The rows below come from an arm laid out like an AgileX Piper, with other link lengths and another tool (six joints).
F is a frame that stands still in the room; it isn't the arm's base.
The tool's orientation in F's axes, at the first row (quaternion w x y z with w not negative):
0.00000, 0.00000, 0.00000, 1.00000
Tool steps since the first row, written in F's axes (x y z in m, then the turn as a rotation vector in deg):
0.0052, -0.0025, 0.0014, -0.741, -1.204, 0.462
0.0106, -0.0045, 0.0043, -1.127, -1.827, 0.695
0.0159, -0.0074, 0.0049, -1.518, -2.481, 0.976
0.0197, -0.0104, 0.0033, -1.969, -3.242, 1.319
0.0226, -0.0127, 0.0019, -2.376, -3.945, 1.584
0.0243, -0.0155, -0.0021, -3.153, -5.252, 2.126
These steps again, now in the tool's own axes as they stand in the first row. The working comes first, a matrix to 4 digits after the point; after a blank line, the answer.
The tool's axes in the first row as the columns of a matrix, in F's axes (used below as rounded here):
-1.0000, 0.0000, 0.0000
0.0000, -1.0000, 0.0000
0.0000, 0.0000, 1.0000

-0.0052, 0.0025, 0.0014, 0.741, 1.204, 0.462
-0.0106, 0.0045, 0.0043, 1.127, 1.827, 0.695
-0.0159, 0.0074, 0.0049, 1.518, 2.481, 0.976
-0.0197, 0.0104, 0.0033, 1.969, 3.242, 1.319
-0.0226, 0.0127, 0.0019, 2.376, 3.945, 1.584
-0.0243, 0.0155, -0.0021, 3.153, 5.252, 2.126

